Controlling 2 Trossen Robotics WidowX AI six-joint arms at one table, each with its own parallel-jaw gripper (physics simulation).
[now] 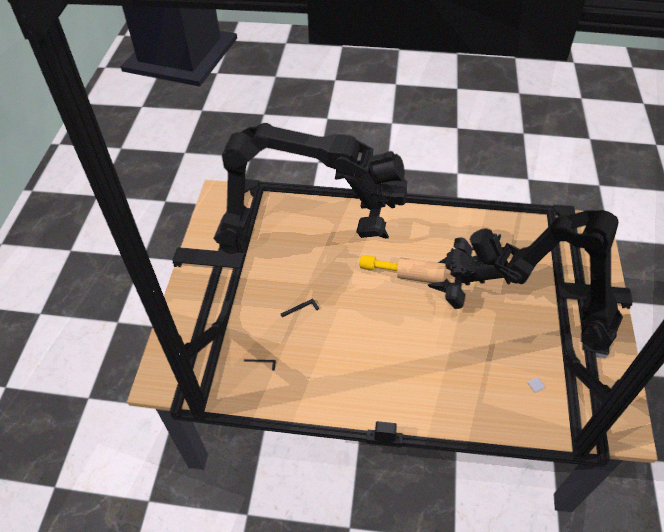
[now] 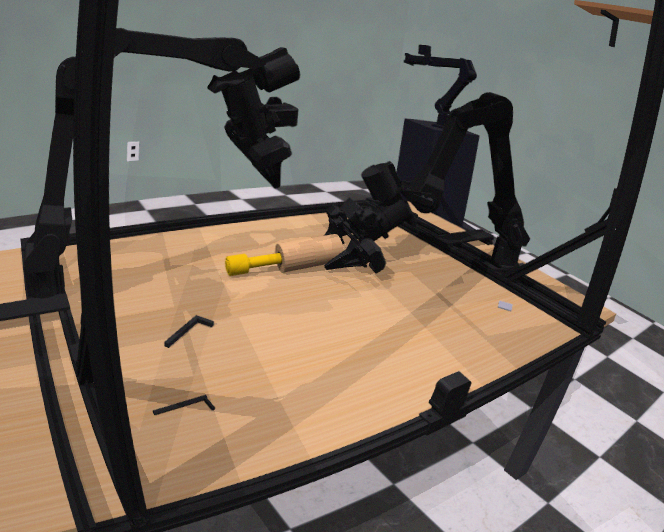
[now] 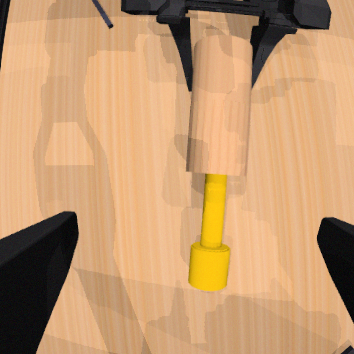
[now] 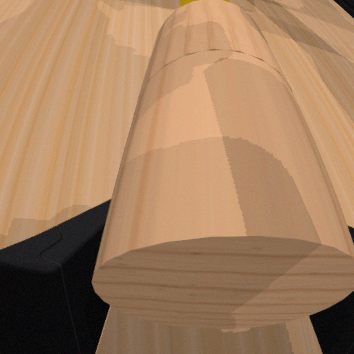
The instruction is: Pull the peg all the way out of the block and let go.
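Where they show: left gripper, fingertip midpoint: (image 1: 390,222) (image 2: 267,177) (image 3: 202,227); right gripper, fingertip midpoint: (image 1: 430,276) (image 2: 318,260) (image 3: 217,92) (image 4: 207,211); left arm's base at its link origin: (image 1: 232,247) (image 2: 45,293); right arm's base at its link origin: (image 1: 595,341) (image 2: 504,262).
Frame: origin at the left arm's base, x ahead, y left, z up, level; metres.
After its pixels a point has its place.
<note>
A light wooden cylindrical block (image 1: 418,269) {y 0.042, x 0.510, z 0.038 m} (image 2: 304,254) {y 0.032, x 0.497, z 0.025 m} (image 3: 220,115) {y 0.058, x 0.502, z 0.042 m} (image 4: 215,165) {y 0.050, x 0.562, z 0.047 m} lies on its side, with a yellow peg (image 1: 368,262) {y 0.043, x 0.376, z 0.017 m} (image 2: 237,264) {y 0.038, x 0.368, z 0.011 m} (image 3: 209,267) {y 0.054, x 0.374, z 0.021 m} (image 4: 205,1) in its left end. The peg's wide head and part of its thinner shaft stick out; the inner part is hidden. My right gripper (image 1: 436,272) {y 0.061, x 0.542, z -0.004 m} (image 2: 330,250) (image 3: 217,92) {y 0.061, x 0.542, z -0.004 m} is shut on the block near its other end, one finger on each side. My left gripper (image 1: 390,218) {y 0.063, x 0.421, z 0.168 m} (image 2: 279,166) {y 0.063, x 0.421, z 0.168 m} (image 3: 202,227) {y 0.063, x 0.421, z 0.168 m} is open and empty, above the peg, with its fingertips wide apart on either side.
Two black L-shaped keys (image 1: 297,308) {y -0.132, x 0.236, z -0.013 m} (image 1: 260,361) {y -0.305, x 0.200, z -0.014 m} (image 2: 182,331) {y -0.134, x 0.233, z -0.013 m} (image 2: 182,405) {y -0.304, x 0.200, z -0.015 m} lie left of the middle of the table. A small grey tile (image 1: 535,384) {y -0.172, x 0.849, z -0.016 m} (image 2: 504,305) {y -0.172, x 0.848, z -0.016 m} lies near the right. A black box (image 1: 385,431) {y -0.411, x 0.539, z 0.034 m} (image 2: 450,392) {y -0.416, x 0.521, z 0.029 m} sits on the front rail of the black frame.
</note>
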